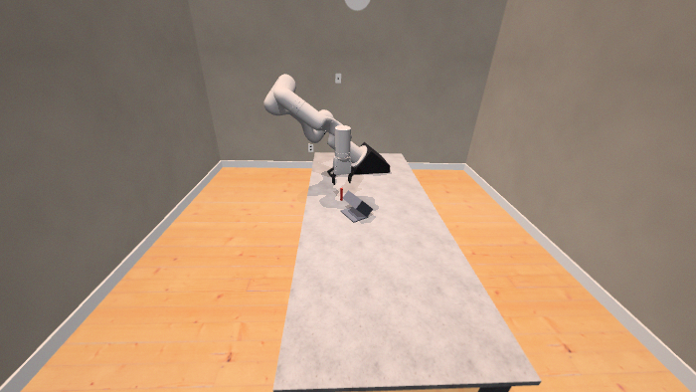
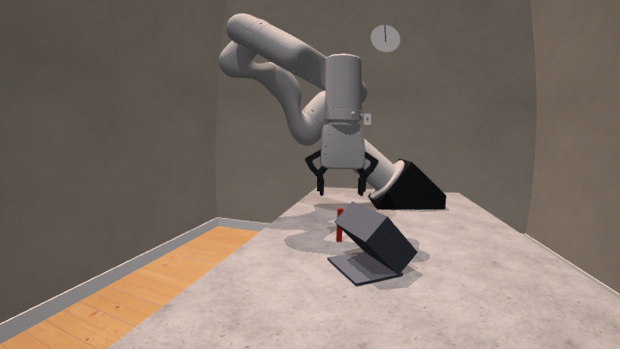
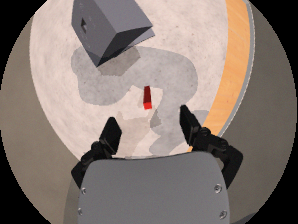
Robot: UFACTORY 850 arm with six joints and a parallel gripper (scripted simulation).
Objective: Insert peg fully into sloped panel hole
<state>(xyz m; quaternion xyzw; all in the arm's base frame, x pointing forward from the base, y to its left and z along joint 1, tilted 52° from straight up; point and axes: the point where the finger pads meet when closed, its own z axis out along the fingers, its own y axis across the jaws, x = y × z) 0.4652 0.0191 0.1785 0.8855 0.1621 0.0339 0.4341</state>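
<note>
Right now my hand is 8 cm above the red peg. Round my hand: dark base plate: 15 cm ahead, 7 cm to the left, 12 cm below.
</note>
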